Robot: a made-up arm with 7 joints. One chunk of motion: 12 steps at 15 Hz.
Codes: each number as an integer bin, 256 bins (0 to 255) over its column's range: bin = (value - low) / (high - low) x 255, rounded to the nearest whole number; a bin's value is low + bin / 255 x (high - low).
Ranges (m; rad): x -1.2..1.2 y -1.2..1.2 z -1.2..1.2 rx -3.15..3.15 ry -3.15..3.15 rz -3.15..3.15
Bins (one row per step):
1: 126 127 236 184 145 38
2: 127 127 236 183 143 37
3: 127 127 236 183 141 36
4: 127 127 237 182 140 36
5: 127 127 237 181 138 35
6: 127 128 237 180 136 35
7: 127 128 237 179 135 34
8: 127 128 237 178 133 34
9: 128 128 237 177 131 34
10: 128 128 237 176 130 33
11: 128 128 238 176 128 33
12: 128 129 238 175 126 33
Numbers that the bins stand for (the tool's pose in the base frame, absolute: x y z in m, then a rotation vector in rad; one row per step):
1: -0.0141 -0.0047 1.0212 1.3959 0.4324 -2.2112
2: -0.0047 -0.0047 1.0212 1.3712 0.3829 -2.2359
3: -0.0047 -0.0047 1.0212 1.3712 0.3335 -2.2606
4: -0.0047 -0.0047 1.0306 1.3465 0.3088 -2.2606
5: -0.0047 -0.0047 1.0306 1.3218 0.2594 -2.2853
6: -0.0047 0.0047 1.0306 1.2971 0.2100 -2.2853
7: -0.0047 0.0047 1.0306 1.2724 0.1853 -2.3100
8: -0.0047 0.0047 1.0306 1.2476 0.1359 -2.3100
9: 0.0047 0.0047 1.0306 1.2229 0.0865 -2.3100
10: 0.0047 0.0047 1.0306 1.1982 0.0618 -2.3347
11: 0.0047 0.0047 1.0400 1.1982 0.0124 -2.3347
12: 0.0047 0.0141 1.0400 1.1735 -0.0371 -2.3347

